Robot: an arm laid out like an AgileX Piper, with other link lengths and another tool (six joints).
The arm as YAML. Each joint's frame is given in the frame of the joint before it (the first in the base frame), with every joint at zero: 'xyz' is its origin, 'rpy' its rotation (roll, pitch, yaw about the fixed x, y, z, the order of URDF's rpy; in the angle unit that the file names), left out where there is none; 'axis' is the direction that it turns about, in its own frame. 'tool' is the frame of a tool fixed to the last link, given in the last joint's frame.
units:
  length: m
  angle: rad
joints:
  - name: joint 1
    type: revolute
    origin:
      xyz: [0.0, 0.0, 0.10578]
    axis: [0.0, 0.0, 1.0]
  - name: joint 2
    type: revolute
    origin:
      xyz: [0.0, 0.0, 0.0]
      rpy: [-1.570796, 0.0, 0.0]
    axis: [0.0, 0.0, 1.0]
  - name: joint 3
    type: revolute
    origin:
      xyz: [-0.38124, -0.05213, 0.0]
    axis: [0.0, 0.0, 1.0]
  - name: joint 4
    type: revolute
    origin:
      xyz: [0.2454, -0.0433, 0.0]
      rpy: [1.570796, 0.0, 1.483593]
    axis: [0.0, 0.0, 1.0]
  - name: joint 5
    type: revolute
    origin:
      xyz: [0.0, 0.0, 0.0]
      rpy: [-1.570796, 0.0, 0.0]
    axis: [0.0, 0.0, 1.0]
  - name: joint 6
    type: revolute
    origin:
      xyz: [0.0, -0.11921, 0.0]
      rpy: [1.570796, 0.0, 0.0]
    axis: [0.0, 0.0, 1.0]
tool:
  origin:
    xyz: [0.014, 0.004, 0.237]
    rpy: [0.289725, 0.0, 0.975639]
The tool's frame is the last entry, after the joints.
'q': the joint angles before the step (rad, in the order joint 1, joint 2, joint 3, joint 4, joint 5, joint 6). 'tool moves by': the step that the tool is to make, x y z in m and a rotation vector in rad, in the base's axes. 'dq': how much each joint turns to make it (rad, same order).
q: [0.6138, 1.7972, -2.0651, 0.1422, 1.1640, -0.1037]
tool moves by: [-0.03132, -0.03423, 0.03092, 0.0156, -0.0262, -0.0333]
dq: [-0.0045, -0.1373, 0.0993, -0.0241, 0.0042, 0.0291]
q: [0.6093, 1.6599, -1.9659, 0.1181, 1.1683, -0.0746]
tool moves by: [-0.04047, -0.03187, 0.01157, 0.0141, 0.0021, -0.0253]
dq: [-0.0002, -0.1408, 0.1355, -0.0098, -0.0042, 0.0302]
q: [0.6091, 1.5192, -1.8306, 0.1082, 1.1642, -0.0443]
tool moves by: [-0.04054, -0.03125, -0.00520, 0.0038, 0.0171, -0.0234]
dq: [0.0000, -0.1324, 0.1492, -0.0082, -0.0076, 0.0282]
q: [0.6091, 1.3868, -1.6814, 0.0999, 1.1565, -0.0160]
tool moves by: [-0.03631, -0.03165, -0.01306, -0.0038, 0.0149, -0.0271]
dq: [-0.0001, -0.1238, 0.1441, -0.0166, -0.0083, 0.0290]
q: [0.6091, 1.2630, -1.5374, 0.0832, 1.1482, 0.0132]
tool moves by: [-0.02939, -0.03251, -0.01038, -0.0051, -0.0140, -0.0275]
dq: [-0.0001, -0.1235, 0.1286, -0.0304, -0.0150, 0.0225]
